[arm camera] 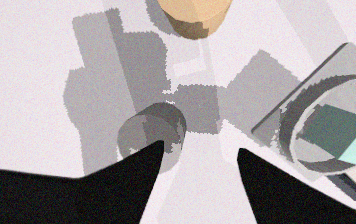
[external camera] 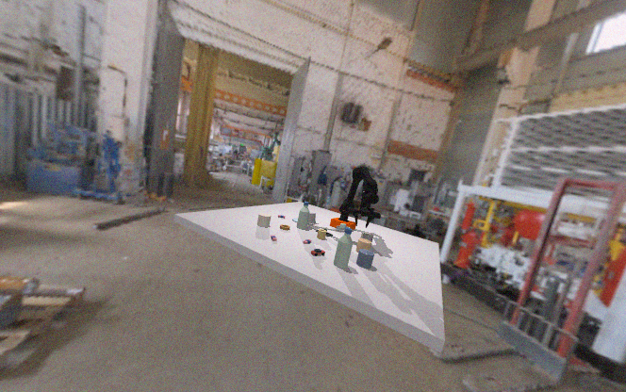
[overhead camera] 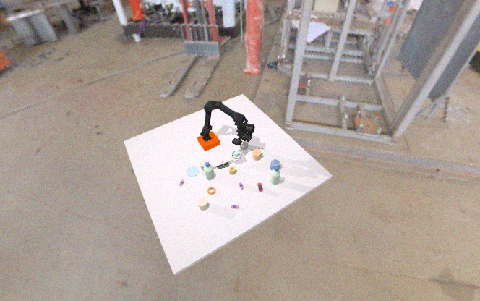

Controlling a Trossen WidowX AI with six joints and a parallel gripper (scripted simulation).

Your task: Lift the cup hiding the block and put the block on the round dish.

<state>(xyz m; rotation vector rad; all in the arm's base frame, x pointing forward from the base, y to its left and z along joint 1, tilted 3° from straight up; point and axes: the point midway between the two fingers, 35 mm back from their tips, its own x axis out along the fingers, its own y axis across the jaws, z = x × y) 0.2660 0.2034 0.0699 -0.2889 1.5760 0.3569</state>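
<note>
Right now the pale green block is 9 cm to the right of my gripper tip, 6 cm ahead of it and 2 cm below it. The rest, counted from my gripper tip: cup 7 cm below, 6 cm to the left, 4 cm behind; then balance 21 cm to the right, 7 cm below, 3 cm ahead; then tan cylinder 13 cm ahead, 8 cm to the left, 7 cm below.
</note>
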